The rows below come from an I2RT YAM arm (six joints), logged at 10 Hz.
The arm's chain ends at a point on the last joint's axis. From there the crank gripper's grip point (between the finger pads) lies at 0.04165 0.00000 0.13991 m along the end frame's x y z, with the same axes.
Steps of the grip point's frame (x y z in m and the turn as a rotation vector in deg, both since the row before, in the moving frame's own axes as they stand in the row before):
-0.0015, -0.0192, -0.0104, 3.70, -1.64, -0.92
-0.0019, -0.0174, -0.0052, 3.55, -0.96, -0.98
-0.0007, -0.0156, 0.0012, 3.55, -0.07, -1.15
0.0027, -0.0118, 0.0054, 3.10, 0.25, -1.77
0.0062, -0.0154, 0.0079, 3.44, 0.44, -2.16
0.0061, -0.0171, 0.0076, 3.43, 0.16, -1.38
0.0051, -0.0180, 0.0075, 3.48, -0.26, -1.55
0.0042, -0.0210, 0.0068, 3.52, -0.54, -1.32
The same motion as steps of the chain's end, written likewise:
0.0026, -0.0095, -0.0112, 3.70, -1.64, -0.92
0.0005, -0.0080, -0.0056, 3.55, -0.96, -0.98
-0.0004, -0.0061, 0.0014, 3.55, -0.07, -1.15
0.0022, -0.0029, 0.0058, 3.10, 0.25, -1.77
0.0053, -0.0054, 0.0085, 3.44, 0.44, -2.16
0.0058, -0.0077, 0.0080, 3.43, 0.16, -1.38
0.0059, -0.0084, 0.0076, 3.48, -0.26, -1.55
0.0056, -0.0115, 0.0067, 3.52, -0.54, -1.32

